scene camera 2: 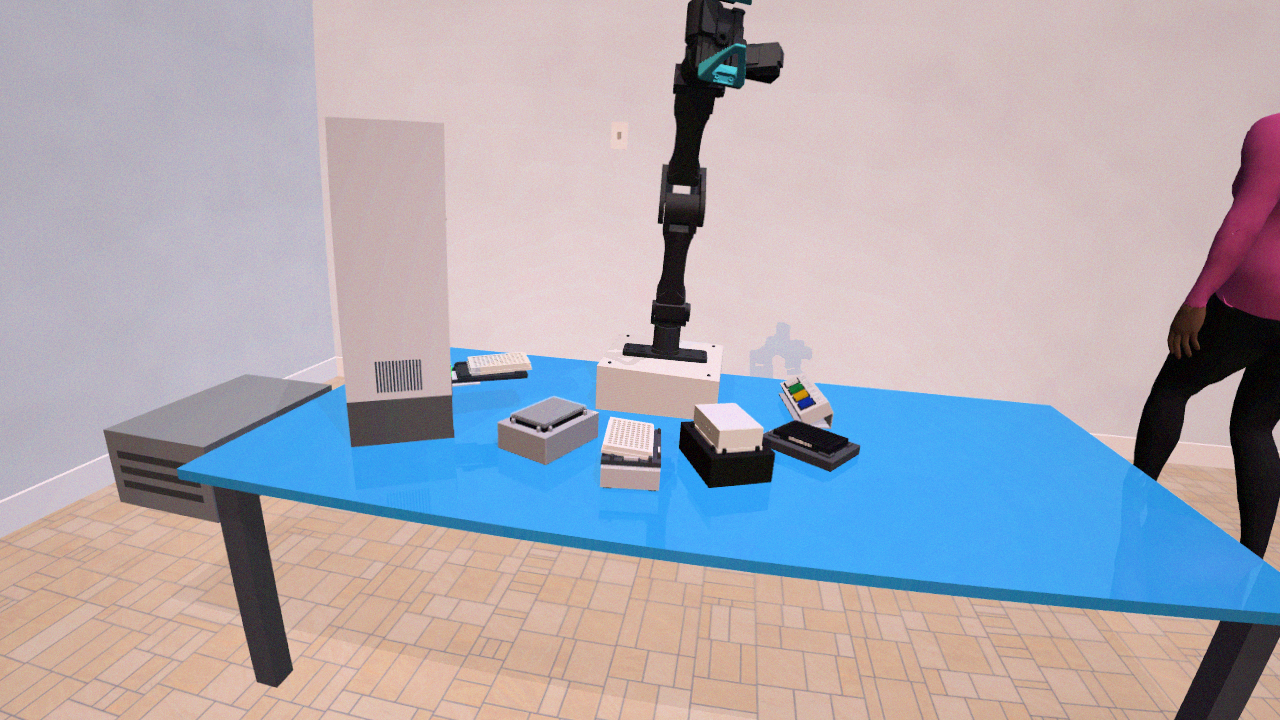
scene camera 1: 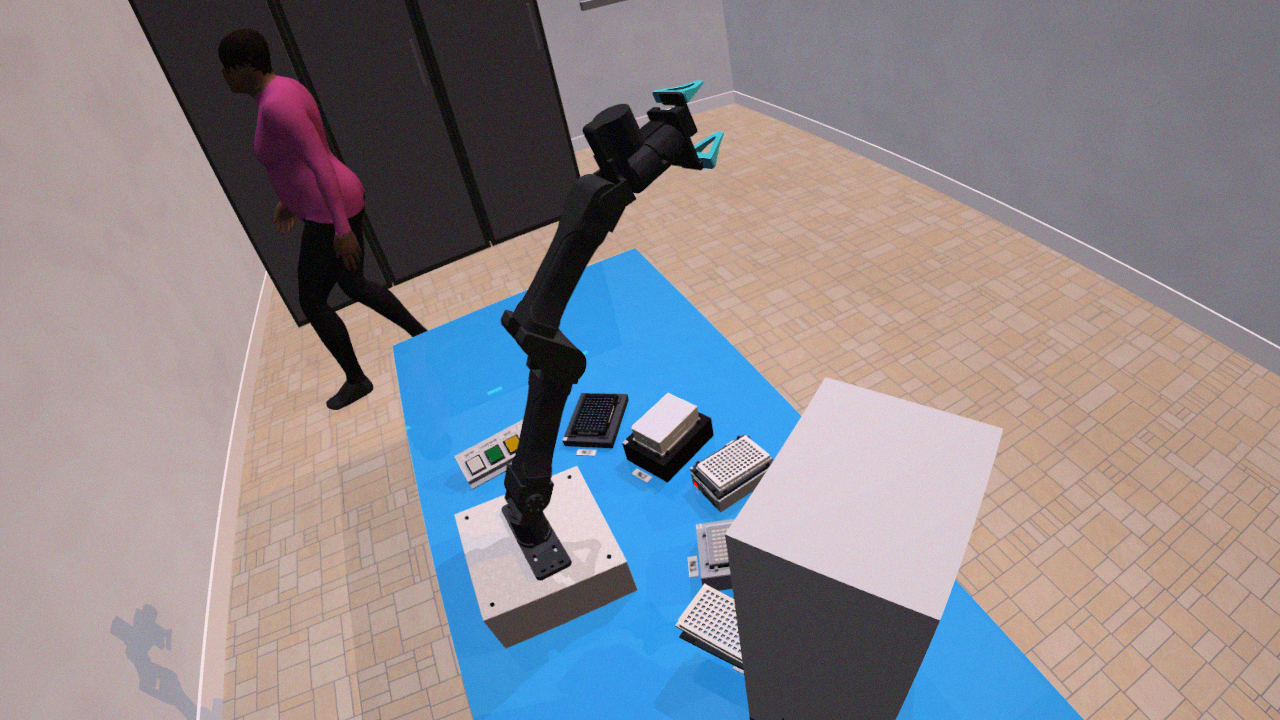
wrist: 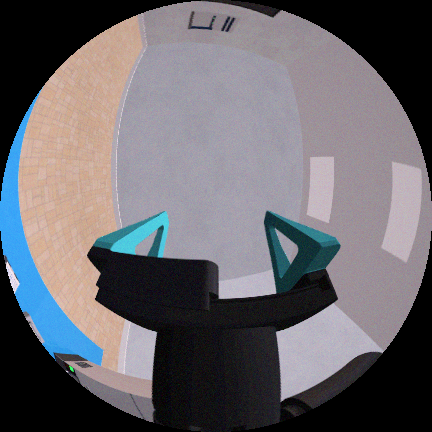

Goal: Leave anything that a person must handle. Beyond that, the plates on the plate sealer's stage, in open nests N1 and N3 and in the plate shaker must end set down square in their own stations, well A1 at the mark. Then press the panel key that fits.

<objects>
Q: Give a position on a button box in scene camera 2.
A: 805,402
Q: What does the gripper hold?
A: Nothing.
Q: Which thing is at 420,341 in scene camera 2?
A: A tall grey tower.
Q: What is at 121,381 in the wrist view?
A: A tall grey tower.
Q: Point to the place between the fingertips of the gripper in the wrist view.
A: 215,216
</objects>
